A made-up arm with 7 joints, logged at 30 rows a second.
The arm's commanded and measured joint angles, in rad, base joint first. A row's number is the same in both.
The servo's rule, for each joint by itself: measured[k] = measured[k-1] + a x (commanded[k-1-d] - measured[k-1]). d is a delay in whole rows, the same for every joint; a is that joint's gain. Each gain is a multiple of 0.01, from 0.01 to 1. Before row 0 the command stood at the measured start. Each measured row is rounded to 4 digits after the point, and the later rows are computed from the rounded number. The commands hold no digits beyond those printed.
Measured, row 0: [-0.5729 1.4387 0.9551 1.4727 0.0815 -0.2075 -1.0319]
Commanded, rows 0 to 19: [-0.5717 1.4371 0.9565 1.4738 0.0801 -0.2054 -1.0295]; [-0.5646 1.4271 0.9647 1.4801 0.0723 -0.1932 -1.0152]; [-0.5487 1.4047 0.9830 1.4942 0.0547 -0.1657 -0.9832]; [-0.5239 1.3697 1.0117 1.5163 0.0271 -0.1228 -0.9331]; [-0.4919 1.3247 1.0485 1.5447 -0.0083 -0.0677 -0.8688]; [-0.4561 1.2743 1.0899 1.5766 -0.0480 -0.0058 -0.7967]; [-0.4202 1.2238 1.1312 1.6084 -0.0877 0.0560 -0.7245]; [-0.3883 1.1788 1.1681 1.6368 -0.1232 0.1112 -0.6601]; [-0.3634 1.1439 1.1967 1.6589 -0.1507 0.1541 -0.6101]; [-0.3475 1.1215 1.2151 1.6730 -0.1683 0.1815 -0.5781]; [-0.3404 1.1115 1.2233 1.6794 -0.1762 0.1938 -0.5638]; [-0.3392 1.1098 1.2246 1.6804 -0.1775 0.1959 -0.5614]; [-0.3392 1.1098 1.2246 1.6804 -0.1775 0.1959 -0.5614]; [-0.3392 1.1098 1.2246 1.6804 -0.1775 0.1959 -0.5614]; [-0.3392 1.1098 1.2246 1.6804 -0.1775 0.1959 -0.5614]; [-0.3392 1.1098 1.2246 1.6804 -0.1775 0.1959 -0.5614]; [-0.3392 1.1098 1.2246 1.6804 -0.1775 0.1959 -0.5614]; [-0.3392 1.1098 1.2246 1.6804 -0.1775 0.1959 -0.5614]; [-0.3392 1.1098 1.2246 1.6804 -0.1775 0.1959 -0.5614]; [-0.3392 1.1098 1.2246 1.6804 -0.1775 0.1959 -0.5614]
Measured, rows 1 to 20: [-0.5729 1.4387 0.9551 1.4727 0.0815 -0.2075 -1.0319]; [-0.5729 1.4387 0.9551 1.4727 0.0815 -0.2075 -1.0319]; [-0.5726 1.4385 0.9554 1.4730 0.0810 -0.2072 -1.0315]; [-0.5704 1.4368 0.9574 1.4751 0.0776 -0.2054 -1.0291]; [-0.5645 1.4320 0.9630 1.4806 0.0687 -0.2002 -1.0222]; [-0.5535 1.4227 0.9737 1.4910 0.0525 -0.1901 -1.0088]; [-0.5369 1.4080 0.9902 1.5066 0.0288 -0.1742 -0.9878]; [-0.5151 1.3879 1.0121 1.5269 -0.0012 -0.1523 -0.9591]; [-0.4895 1.3633 1.0383 1.5505 -0.0349 -0.1252 -0.9239]; [-0.4622 1.3356 1.0669 1.5755 -0.0693 -0.0945 -0.8843]; [-0.4355 1.3068 1.0955 1.5997 -0.1010 -0.0622 -0.8432]; [-0.4117 1.2790 1.1218 1.6210 -0.1272 -0.0305 -0.8034]; [-0.3924 1.2539 1.1441 1.6379 -0.1463 -0.0013 -0.7675]; [-0.3780 1.2323 1.1618 1.6502 -0.1585 0.0243 -0.7366]; [-0.3675 1.2139 1.1756 1.6590 -0.1659 0.0466 -0.7103]; [-0.3599 1.1983 1.1864 1.6652 -0.1704 0.0660 -0.6880]; [-0.3543 1.1850 1.1948 1.6696 -0.1732 0.0829 -0.6690]; [-0.3502 1.1737 1.2014 1.6727 -0.1749 0.0976 -0.6529]; [-0.3472 1.1641 1.2065 1.6749 -0.1759 0.1104 -0.6392]; [-0.3450 1.1560 1.2105 1.6765 -0.1765 0.1215 -0.6275]
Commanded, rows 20 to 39: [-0.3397 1.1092 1.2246 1.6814 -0.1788 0.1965 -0.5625]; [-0.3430 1.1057 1.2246 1.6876 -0.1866 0.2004 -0.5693]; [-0.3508 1.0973 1.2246 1.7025 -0.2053 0.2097 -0.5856]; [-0.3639 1.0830 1.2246 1.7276 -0.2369 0.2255 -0.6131]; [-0.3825 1.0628 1.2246 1.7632 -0.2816 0.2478 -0.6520]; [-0.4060 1.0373 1.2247 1.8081 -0.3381 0.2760 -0.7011]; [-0.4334 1.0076 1.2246 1.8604 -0.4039 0.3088 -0.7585]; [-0.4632 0.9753 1.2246 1.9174 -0.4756 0.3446 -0.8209]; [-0.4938 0.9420 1.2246 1.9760 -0.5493 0.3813 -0.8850]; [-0.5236 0.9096 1.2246 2.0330 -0.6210 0.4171 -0.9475]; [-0.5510 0.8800 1.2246 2.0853 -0.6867 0.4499 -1.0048]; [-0.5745 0.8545 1.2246 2.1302 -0.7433 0.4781 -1.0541]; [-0.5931 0.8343 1.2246 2.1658 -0.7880 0.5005 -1.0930]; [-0.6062 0.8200 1.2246 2.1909 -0.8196 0.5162 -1.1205]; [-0.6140 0.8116 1.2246 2.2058 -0.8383 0.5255 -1.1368]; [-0.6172 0.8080 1.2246 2.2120 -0.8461 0.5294 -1.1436]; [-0.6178 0.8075 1.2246 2.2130 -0.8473 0.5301 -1.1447]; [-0.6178 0.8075 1.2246 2.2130 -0.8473 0.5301 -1.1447]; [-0.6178 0.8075 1.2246 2.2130 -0.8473 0.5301 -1.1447]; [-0.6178 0.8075 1.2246 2.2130 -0.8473 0.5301 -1.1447]
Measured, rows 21 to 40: [-0.3434 1.1491 1.2136 1.6776 -0.1769 0.1312 -0.6176]; [-0.3423 1.1432 1.2160 1.6784 -0.1771 0.1396 -0.6092]; [-0.3416 1.1381 1.2179 1.6793 -0.1778 0.1470 -0.6022]; [-0.3420 1.1332 1.2194 1.6817 -0.1812 0.1539 -0.5973]; [-0.3444 1.1278 1.2205 1.6877 -0.1906 0.1612 -0.5955]; [-0.3497 1.1211 1.2214 1.6993 -0.2087 0.1696 -0.5981]; [-0.3586 1.1124 1.2221 1.7178 -0.2371 0.1798 -0.6062]; [-0.3714 1.1011 1.2227 1.7440 -0.2765 0.1923 -0.6204]; [-0.3881 1.0871 1.2231 1.7778 -0.3262 0.2074 -0.6411]; [-0.4084 1.0703 1.2234 1.8183 -0.3845 0.2252 -0.6681]; [-0.4315 1.0511 1.2237 1.8640 -0.4488 0.2455 -0.7006]; [-0.4564 1.0299 1.2239 1.9130 -0.5160 0.2678 -0.7376]; [-0.4819 1.0074 1.2241 1.9630 -0.5826 0.2915 -0.7777]; [-0.5069 0.9845 1.2242 2.0115 -0.6453 0.3158 -0.8192]; [-0.5302 0.9620 1.2243 2.0562 -0.7010 0.3398 -0.8603]; [-0.5507 0.9407 1.2244 2.0953 -0.7473 0.3627 -0.8993]; [-0.5678 0.9213 1.2244 2.1273 -0.7828 0.3839 -0.9349]; [-0.5811 0.9043 1.2244 2.1519 -0.8075 0.4028 -0.9662]; [-0.5910 0.8898 1.2244 2.1696 -0.8230 0.4193 -0.9930]; [-0.5982 0.8775 1.2244 2.1822 -0.8325 0.4337 -1.0158]
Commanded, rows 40 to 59: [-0.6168 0.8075 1.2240 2.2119 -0.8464 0.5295 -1.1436]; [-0.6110 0.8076 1.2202 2.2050 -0.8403 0.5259 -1.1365]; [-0.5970 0.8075 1.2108 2.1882 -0.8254 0.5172 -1.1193]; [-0.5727 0.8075 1.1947 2.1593 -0.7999 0.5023 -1.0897]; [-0.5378 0.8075 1.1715 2.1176 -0.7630 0.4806 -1.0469]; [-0.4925 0.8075 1.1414 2.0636 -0.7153 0.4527 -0.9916]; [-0.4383 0.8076 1.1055 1.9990 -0.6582 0.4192 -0.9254]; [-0.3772 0.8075 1.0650 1.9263 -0.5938 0.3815 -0.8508]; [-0.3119 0.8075 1.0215 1.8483 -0.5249 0.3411 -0.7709]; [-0.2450 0.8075 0.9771 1.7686 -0.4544 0.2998 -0.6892]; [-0.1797 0.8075 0.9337 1.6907 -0.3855 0.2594 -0.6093]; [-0.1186 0.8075 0.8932 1.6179 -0.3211 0.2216 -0.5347]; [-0.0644 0.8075 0.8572 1.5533 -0.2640 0.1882 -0.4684]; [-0.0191 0.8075 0.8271 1.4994 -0.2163 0.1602 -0.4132]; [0.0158 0.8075 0.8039 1.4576 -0.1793 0.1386 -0.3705]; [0.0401 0.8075 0.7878 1.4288 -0.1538 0.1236 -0.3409]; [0.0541 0.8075 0.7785 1.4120 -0.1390 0.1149 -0.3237]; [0.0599 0.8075 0.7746 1.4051 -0.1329 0.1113 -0.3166]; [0.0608 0.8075 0.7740 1.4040 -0.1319 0.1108 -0.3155]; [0.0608 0.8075 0.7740 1.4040 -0.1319 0.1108 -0.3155]
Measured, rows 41 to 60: [-0.6035 0.8670 1.2244 2.1911 -0.8383 0.4462 -1.0351]; [-0.6074 0.8581 1.2244 2.1975 -0.8418 0.4571 -1.0515]; [-0.6099 0.8505 1.2243 2.2017 -0.8436 0.4665 -1.0653]; [-0.6102 0.8441 1.2234 2.2027 -0.8423 0.4742 -1.0760]; [-0.6066 0.8386 1.2206 2.1985 -0.8357 0.4798 -1.0825]; [-0.5974 0.8339 1.2149 2.1871 -0.8217 0.4827 -1.0836]; [-0.5813 0.8299 1.2054 2.1669 -0.7988 0.4824 -1.0781]; [-0.5573 0.8265 1.1913 2.1369 -0.7662 0.4785 -1.0651]; [-0.5252 0.8237 1.1724 2.0969 -0.7241 0.4708 -1.0441]; [-0.4852 0.8213 1.1488 2.0474 -0.6733 0.4592 -1.0151]; [-0.4384 0.8192 1.1208 1.9897 -0.6154 0.4438 -0.9785]; [-0.3862 0.8174 1.0892 1.9256 -0.5526 0.4251 -0.9351]; [-0.3304 0.8159 1.0550 1.8575 -0.4874 0.4036 -0.8862]; [-0.2732 0.8146 1.0194 1.7880 -0.4225 0.3799 -0.8335]; [-0.2168 0.8135 0.9837 1.7199 -0.3607 0.3550 -0.7787]; [-0.1634 0.8126 0.9492 1.6560 -0.3044 0.3297 -0.7239]; [-0.1150 0.8118 0.9172 1.5985 -0.2556 0.3049 -0.6709]; [-0.0731 0.8112 0.8887 1.5493 -0.2159 0.2813 -0.6214]; [-0.0388 0.8106 0.8645 1.5095 -0.1859 0.2597 -0.5767]; [-0.0122 0.8101 0.8447 1.4792 -0.1652 0.2404 -0.5377]
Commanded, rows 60 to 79: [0.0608 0.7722 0.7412 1.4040 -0.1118 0.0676 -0.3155]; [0.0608 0.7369 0.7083 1.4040 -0.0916 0.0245 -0.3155]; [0.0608 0.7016 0.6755 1.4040 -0.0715 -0.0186 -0.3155]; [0.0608 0.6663 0.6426 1.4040 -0.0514 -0.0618 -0.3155]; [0.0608 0.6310 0.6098 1.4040 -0.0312 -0.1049 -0.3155]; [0.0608 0.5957 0.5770 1.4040 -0.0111 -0.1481 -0.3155]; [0.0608 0.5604 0.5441 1.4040 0.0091 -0.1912 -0.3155]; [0.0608 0.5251 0.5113 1.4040 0.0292 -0.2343 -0.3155]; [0.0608 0.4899 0.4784 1.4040 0.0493 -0.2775 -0.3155]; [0.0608 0.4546 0.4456 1.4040 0.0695 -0.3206 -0.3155]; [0.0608 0.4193 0.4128 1.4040 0.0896 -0.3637 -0.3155]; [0.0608 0.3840 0.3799 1.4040 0.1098 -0.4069 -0.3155]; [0.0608 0.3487 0.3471 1.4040 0.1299 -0.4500 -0.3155]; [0.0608 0.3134 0.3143 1.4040 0.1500 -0.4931 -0.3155]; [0.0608 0.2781 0.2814 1.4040 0.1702 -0.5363 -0.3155]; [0.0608 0.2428 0.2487 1.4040 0.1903 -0.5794 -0.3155]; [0.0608 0.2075 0.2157 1.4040 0.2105 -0.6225 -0.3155]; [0.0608 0.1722 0.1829 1.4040 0.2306 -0.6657 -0.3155]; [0.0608 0.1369 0.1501 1.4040 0.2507 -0.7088 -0.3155]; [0.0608 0.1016 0.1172 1.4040 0.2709 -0.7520 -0.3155]
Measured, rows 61 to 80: [0.0075 0.8097 0.8291 1.4574 -0.1522 0.2236 -0.5044]; [0.0219 0.8094 0.8170 1.4419 -0.1443 0.2089 -0.4761]; [0.0324 0.8038 0.8003 1.4309 -0.1316 0.1905 -0.4520]; [0.0401 0.7938 0.7801 1.4231 -0.1160 0.1689 -0.4315]; [0.0457 0.7800 0.7571 1.4176 -0.0986 0.1445 -0.4141]; [0.0498 0.7629 0.7319 1.4137 -0.0802 0.1177 -0.3993]; [0.0528 0.7431 0.7050 1.4109 -0.0611 0.0888 -0.3867]; [0.0550 0.7210 0.6768 1.4089 -0.0416 0.0580 -0.3760]; [0.0566 0.6969 0.6476 1.4075 -0.0218 0.0256 -0.3669]; [0.0577 0.6711 0.6176 1.4065 -0.0019 -0.0082 -0.3592]; [0.0585 0.6439 0.5870 1.4058 0.0181 -0.0432 -0.3526]; [0.0591 0.6155 0.5559 1.4053 0.0381 -0.0793 -0.3470]; [0.0596 0.5861 0.5244 1.4049 0.0582 -0.1163 -0.3423]; [0.0599 0.5558 0.4926 1.4046 0.0783 -0.1541 -0.3383]; [0.0601 0.5247 0.4606 1.4044 0.0984 -0.1926 -0.3349]; [0.0603 0.4930 0.4284 1.4043 0.1185 -0.2317 -0.3320]; [0.0604 0.4608 0.3961 1.4042 0.1387 -0.2713 -0.3295]; [0.0605 0.4281 0.3637 1.4041 0.1588 -0.3114 -0.3274]; [0.0606 0.3950 0.3311 1.4041 0.1790 -0.3518 -0.3256]; [0.0607 0.3616 0.2985 1.4041 0.1991 -0.3926 -0.3241]
